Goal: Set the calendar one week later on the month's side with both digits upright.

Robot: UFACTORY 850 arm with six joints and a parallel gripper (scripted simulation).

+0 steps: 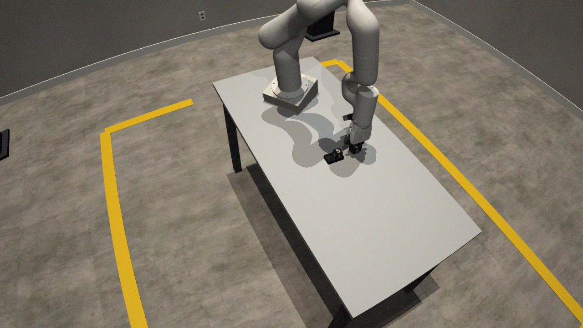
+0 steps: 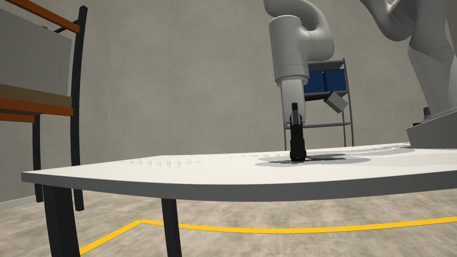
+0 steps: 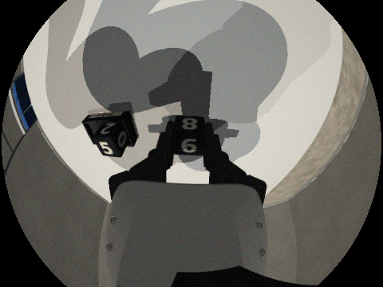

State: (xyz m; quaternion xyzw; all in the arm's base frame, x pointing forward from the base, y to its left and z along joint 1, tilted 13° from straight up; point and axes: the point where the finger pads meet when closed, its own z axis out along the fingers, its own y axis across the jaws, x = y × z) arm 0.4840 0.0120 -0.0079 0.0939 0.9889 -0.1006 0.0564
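My hand is 10 mm above the black cube. Round my hand: black tray (110 mm to the right, 20 mm below, 20 mm behind).
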